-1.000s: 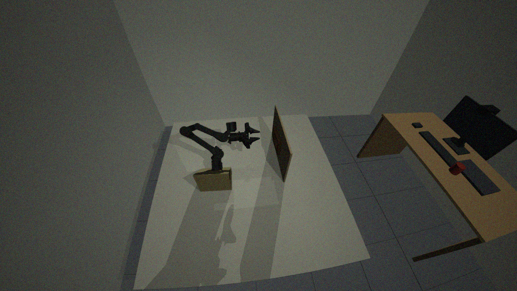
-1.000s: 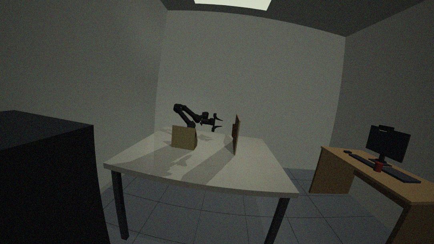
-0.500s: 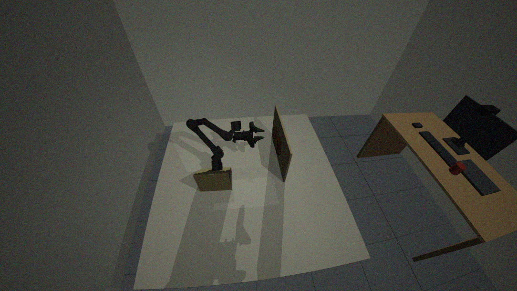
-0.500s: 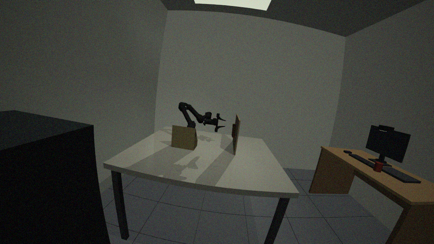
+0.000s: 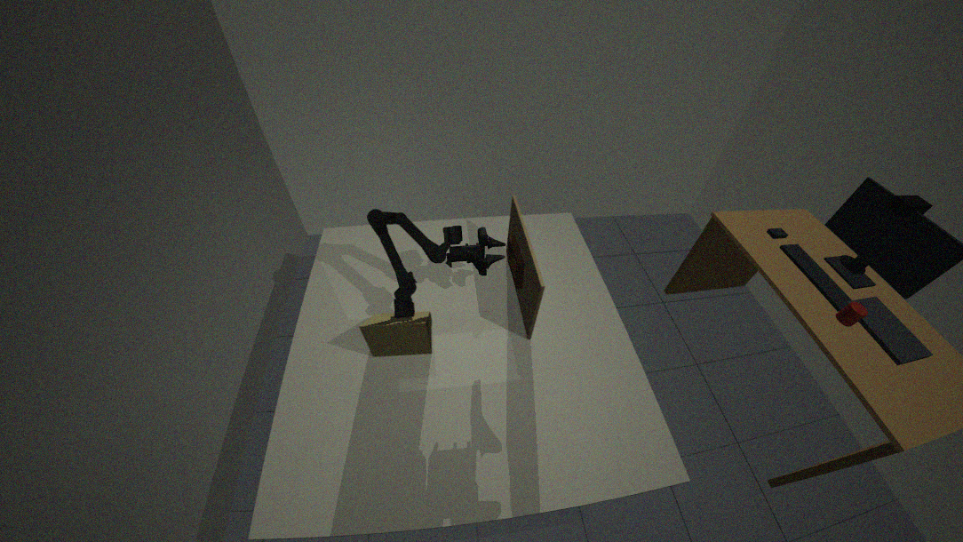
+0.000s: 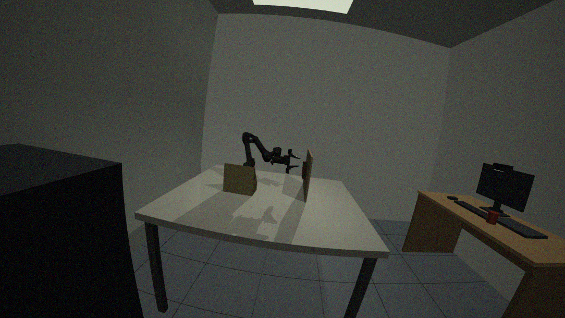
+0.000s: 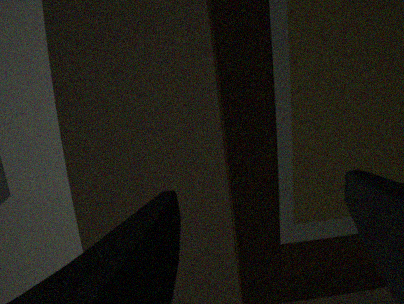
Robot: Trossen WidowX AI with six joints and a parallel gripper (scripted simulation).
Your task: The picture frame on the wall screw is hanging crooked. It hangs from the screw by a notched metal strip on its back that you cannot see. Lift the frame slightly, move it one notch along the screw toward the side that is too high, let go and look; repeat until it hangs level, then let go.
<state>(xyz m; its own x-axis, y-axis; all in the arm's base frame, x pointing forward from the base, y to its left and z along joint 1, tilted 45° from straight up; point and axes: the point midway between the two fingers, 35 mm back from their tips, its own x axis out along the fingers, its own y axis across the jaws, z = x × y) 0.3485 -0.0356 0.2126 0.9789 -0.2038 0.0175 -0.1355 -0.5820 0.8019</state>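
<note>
My gripper tip is 5 cm short of the picture frame, 5 cm above it and 2 cm to the left of it. From my gripper tip the other things lie so: tan wall panel (7 cm below, 6 cm ahead, 3 cm to the right).
</note>
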